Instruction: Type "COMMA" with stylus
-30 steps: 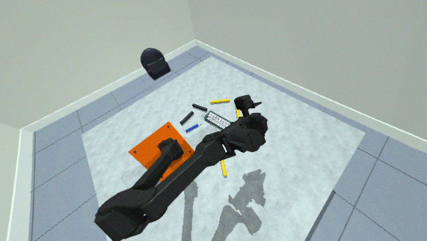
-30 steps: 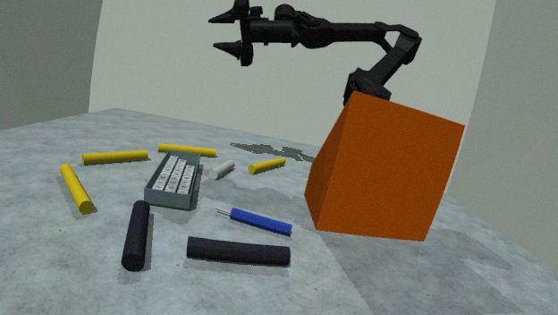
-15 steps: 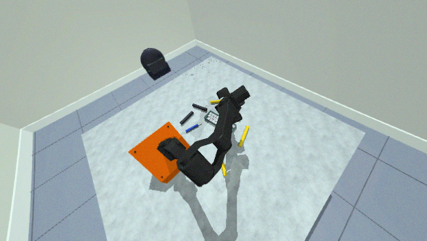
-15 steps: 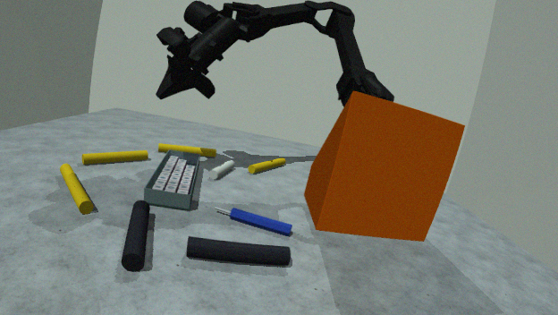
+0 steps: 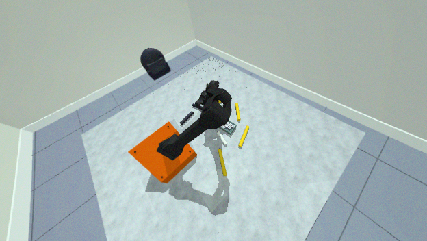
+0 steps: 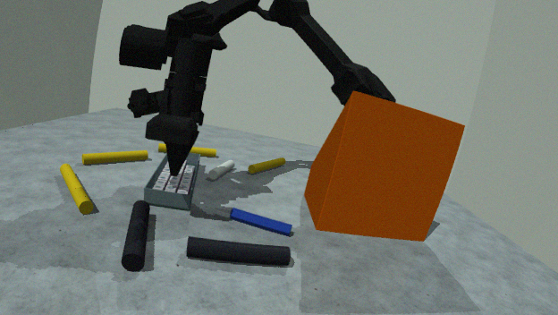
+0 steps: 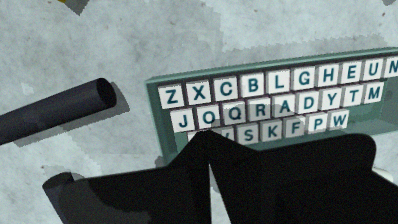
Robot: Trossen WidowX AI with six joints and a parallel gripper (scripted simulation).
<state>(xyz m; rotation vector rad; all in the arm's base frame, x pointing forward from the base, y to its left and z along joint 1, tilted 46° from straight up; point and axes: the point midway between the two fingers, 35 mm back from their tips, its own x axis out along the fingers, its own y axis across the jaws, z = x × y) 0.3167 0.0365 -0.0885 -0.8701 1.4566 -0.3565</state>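
Right now the blue stylus is 120 mm behind my gripper tip, 10 mm to the left of it and 30 mm below it. The rest, counted from my gripper tip: white rod 40 mm behind, 170 mm to the right, 30 mm below; then grey stylus tip 80 mm behind, 10 mm to the left, 30 mm below.
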